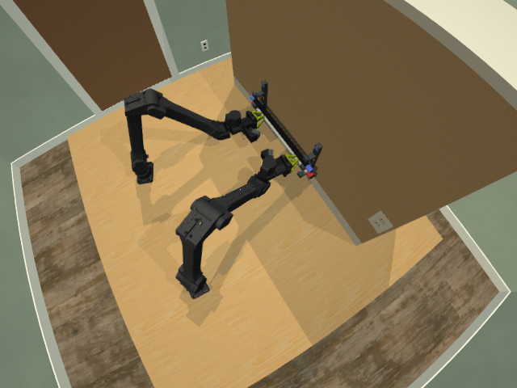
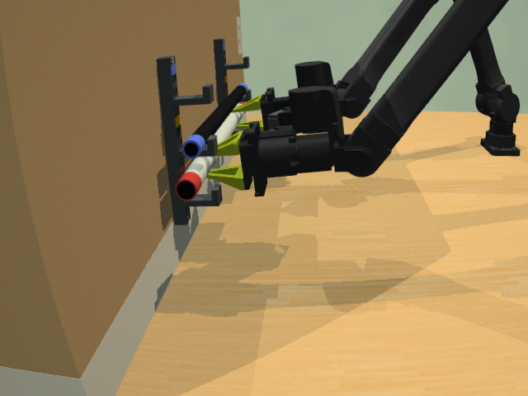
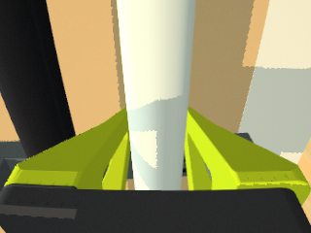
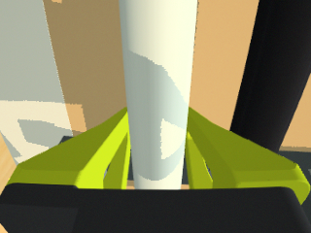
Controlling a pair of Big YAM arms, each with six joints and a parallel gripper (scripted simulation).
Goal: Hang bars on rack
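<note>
The grey baseboard lies 40 mm ahead of my right hand, 120 mm to the left of it and 110 mm below it. Also, from my right hand: brown wall 190 mm ahead, 120 mm to the left, 310 mm above; then black bar 10 mm behind, 150 mm to the left, 50 mm above.
</note>
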